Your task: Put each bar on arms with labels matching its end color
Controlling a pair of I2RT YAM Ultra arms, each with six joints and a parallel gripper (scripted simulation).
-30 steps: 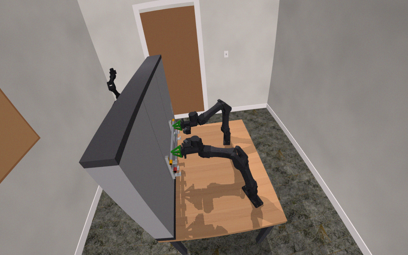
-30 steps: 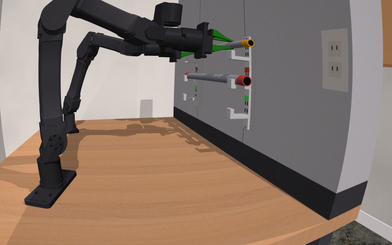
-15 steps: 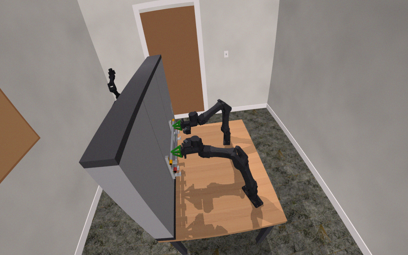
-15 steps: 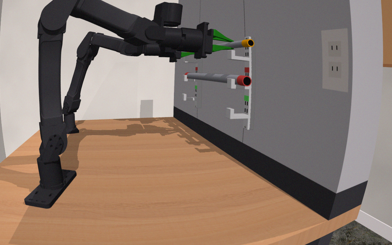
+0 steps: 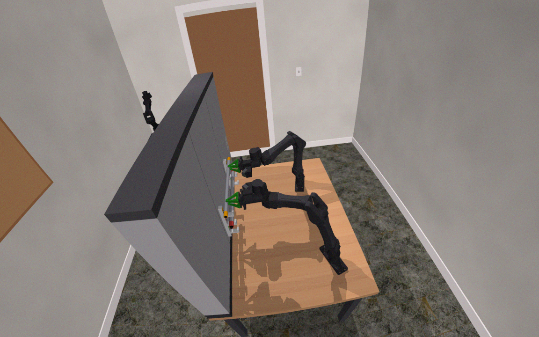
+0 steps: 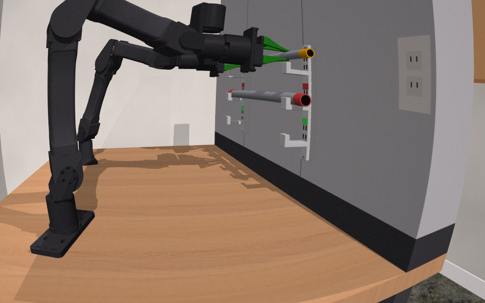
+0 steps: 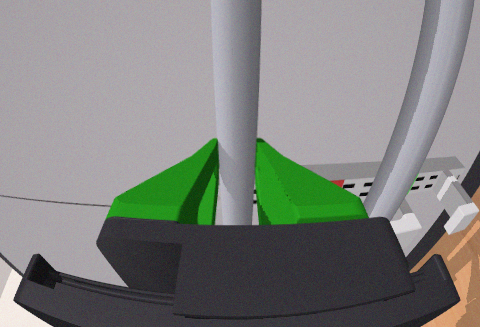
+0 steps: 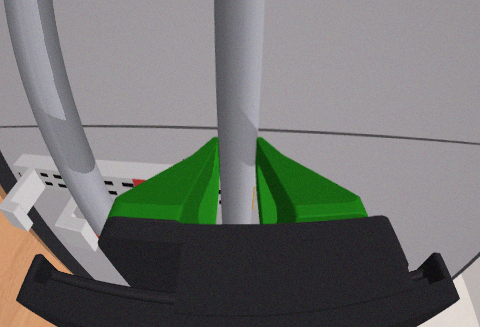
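My right gripper is now 15 cm to the right of the orange-ended bar and 2 cm short of it. Also, from my right hand: grey wall panel 18 cm to the left, 12 cm ahead, 9 cm above; then red-ended bar 15 cm to the left, 10 cm below, 1 cm ahead; then black base strip 31 cm below, 19 cm to the left, 6 cm ahead.
The orange-ended bar lies 1 cm behind my left hand and 15 cm to the right of it. From my left hand the other things lie so: grey wall panel 10 cm ahead, 12 cm to the right, 9 cm above; red-ended bar 1 cm behind, 15 cm to the right, 10 cm below; black base strip 3 cm ahead, 11 cm to the right, 31 cm below.
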